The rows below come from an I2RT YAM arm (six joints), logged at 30 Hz.
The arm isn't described. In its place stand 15 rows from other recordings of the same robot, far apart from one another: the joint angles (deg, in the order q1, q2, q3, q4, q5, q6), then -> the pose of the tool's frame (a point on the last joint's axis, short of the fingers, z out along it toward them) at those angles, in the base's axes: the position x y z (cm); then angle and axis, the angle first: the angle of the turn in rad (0 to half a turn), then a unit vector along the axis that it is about.
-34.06, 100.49, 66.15, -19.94, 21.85, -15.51 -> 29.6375, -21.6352, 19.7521, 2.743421, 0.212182, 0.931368, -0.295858
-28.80, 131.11, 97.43, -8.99, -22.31, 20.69 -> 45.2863, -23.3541, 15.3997, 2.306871, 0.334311, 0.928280, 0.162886
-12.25, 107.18, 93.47, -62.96, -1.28, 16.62 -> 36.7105, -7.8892, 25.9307, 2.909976, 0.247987, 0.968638, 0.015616
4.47, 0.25, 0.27, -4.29, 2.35, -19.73 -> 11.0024, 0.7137, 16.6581, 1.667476, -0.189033, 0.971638, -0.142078
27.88, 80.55, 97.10, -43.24, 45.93, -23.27 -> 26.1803, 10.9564, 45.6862, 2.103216, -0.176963, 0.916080, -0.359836
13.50, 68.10, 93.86, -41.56, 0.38, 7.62 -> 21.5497, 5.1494, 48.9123, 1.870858, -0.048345, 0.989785, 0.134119
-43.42, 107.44, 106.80, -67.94, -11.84, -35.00 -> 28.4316, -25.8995, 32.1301, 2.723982, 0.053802, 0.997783, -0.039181
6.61, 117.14, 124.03, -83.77, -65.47, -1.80 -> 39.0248, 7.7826, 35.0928, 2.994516, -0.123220, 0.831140, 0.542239
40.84, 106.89, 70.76, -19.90, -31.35, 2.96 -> 28.1648, 26.7938, 18.3534, 2.810924, -0.378692, 0.857029, 0.349419
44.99, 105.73, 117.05, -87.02, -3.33, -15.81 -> 24.4006, 24.6845, 36.8392, 2.914826, -0.508270, 0.859132, 0.059623
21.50, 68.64, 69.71, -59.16, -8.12, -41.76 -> 20.7896, 8.7297, 33.1198, 2.570064, -0.541495, 0.840476, 0.019581
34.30, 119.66, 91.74, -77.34, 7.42, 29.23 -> 30.5314, 20.2706, 17.5761, 2.983651, 0.052493, -0.990809, 0.124667
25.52, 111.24, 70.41, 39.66, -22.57, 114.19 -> 39.7591, 20.4953, 24.2600, 2.930926, 0.393756, 0.600065, 0.696332
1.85, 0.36, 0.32, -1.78, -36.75, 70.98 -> 10.2776, 2.4631, 17.1733, 2.325165, 0.224545, 0.747138, 0.625591
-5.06, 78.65, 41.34, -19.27, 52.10, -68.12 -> 24.8618, -5.0215, 19.1543, 3.054944, 0.342674, -0.800221, 0.492159
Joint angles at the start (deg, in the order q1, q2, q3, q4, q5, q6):
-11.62, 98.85, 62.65, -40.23, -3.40, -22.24
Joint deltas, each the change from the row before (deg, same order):
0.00, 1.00, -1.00, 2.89, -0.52, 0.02
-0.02, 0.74, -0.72, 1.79, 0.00, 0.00
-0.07, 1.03, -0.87, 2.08, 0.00, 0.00
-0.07, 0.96, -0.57, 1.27, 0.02, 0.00
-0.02, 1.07, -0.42, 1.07, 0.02, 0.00
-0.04, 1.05, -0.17, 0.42, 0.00, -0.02
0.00, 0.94, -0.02, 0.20, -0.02, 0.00
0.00, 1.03, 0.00, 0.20, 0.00, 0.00
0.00, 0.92, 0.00, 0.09, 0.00, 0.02
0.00, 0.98, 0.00, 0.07, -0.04, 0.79
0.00, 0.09, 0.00, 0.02, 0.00, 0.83
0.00, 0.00, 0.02, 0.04, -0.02, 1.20
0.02, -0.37, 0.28, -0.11, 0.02, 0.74
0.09, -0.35, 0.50, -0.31, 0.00, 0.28
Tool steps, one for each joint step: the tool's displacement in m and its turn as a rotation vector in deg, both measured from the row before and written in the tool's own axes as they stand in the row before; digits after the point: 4 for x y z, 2 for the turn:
-0.0005, -0.0004, 0.0088, -0.15, -1.02, -0.04
0.0005, -0.0004, 0.0063, 0.13, -0.30, 0.00
0.0012, -0.0005, 0.0083, 0.09, -0.16, 0.06
0.0014, -0.0004, 0.0069, -0.06, 0.25, 0.09
0.0012, -0.0002, 0.0069, -0.13, 0.40, 0.05
0.0013, -0.0002, 0.0060, -0.29, 0.74, 0.07
0.0008, 0.0000, 0.0050, -0.31, 0.69, 0.05
0.0008, -0.0001, 0.0054, -0.31, 0.77, 0.06
0.0009, 0.0000, 0.0048, -0.31, 0.77, 0.08
0.0010, 0.0000, 0.0051, -0.37, 0.83, 0.85
0.0001, 0.0000, 0.0005, -0.03, 0.07, 0.83
-0.0002, 0.0000, -0.0001, 0.00, -0.06, 1.20
-0.0016, -0.0002, -0.0028, 0.19, -0.50, 0.68
-0.0024, 0.0000, -0.0034, 0.15, -0.51, 0.15

